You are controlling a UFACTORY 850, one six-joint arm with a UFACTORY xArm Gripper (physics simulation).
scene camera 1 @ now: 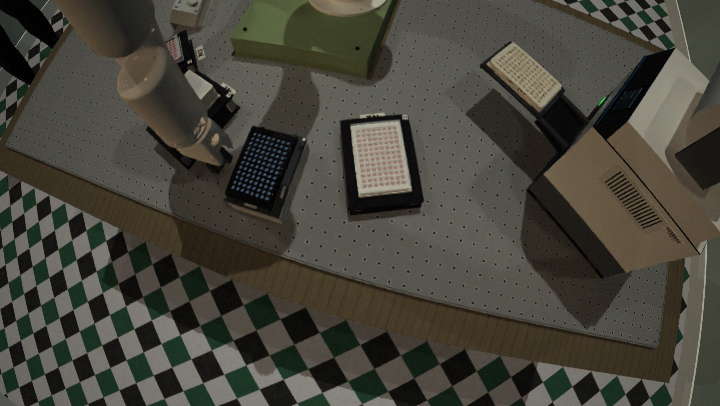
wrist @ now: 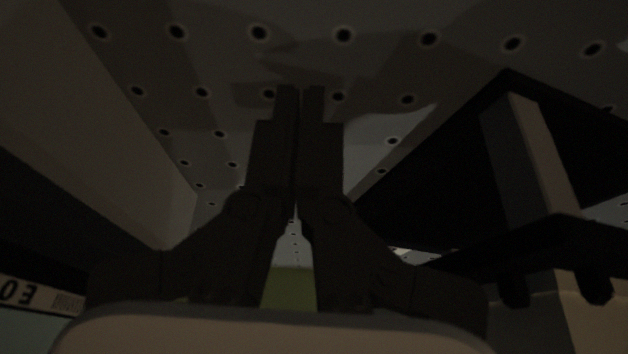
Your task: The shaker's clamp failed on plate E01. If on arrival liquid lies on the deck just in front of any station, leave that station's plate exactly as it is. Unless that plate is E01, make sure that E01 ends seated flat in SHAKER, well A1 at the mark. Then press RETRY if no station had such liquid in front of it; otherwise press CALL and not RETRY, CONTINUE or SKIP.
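My gripper (scene camera 1: 222, 162) (wrist: 302, 112) is shut and empty, low over the deck. In the scene view it is left of a black plate with blue wells (scene camera 1: 261, 163) on a grey block-like station (scene camera 1: 292, 186). In the wrist view a label reading E0 upside down (wrist: 20, 291), cut off at the edge, is at lower left, beyond a beige side wall (wrist: 100, 125). A black nest with a pillar (wrist: 530, 165) stands at right. A pale curved-edged deck patch (wrist: 370, 132) shows beside it; I cannot tell liquid from light. Station button names are not readable.
A pale plate with pink wells (scene camera 1: 381, 158) sits in a black nest (scene camera 1: 384, 205). A cream plate (scene camera 1: 526, 74) lies on the tray of the large beige instrument (scene camera 1: 605, 201). The green base (scene camera 1: 307, 45) is behind. Smaller nests stand behind the arm. A grey box (scene camera 1: 190, 12) is at upper left.
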